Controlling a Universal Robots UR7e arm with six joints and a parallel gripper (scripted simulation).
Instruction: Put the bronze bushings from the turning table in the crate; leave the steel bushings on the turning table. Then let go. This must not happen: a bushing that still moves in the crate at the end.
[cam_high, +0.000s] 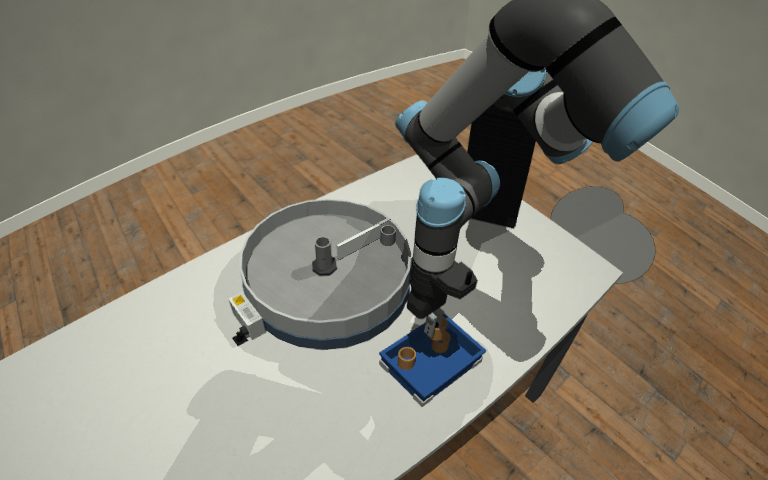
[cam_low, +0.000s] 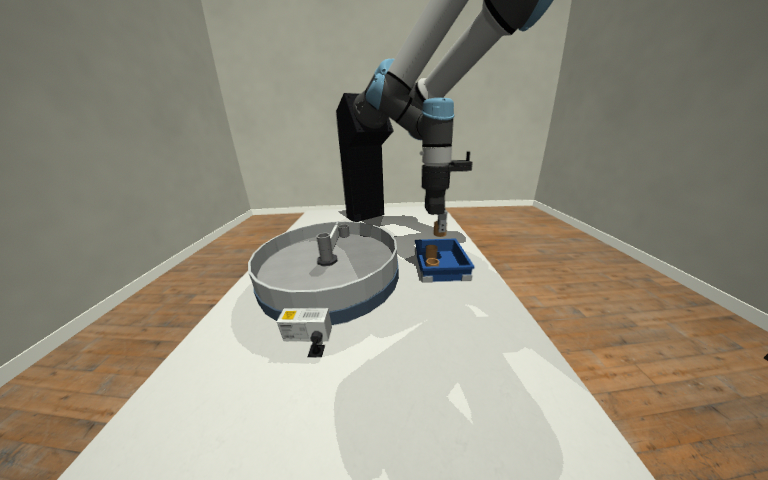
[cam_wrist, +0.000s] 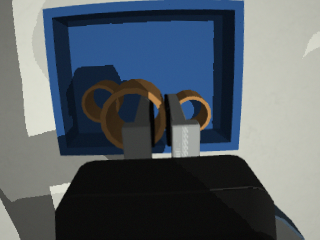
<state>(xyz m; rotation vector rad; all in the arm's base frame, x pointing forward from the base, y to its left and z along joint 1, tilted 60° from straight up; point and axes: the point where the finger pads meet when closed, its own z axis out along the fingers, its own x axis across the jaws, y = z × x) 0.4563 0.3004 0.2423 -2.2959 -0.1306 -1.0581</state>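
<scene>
Now: hand 120 mm above the blue crate and 10 mm past it. The rest, counted from my hand: round turning table 300 mm to the right, 170 mm ahead, 90 mm below.
</scene>
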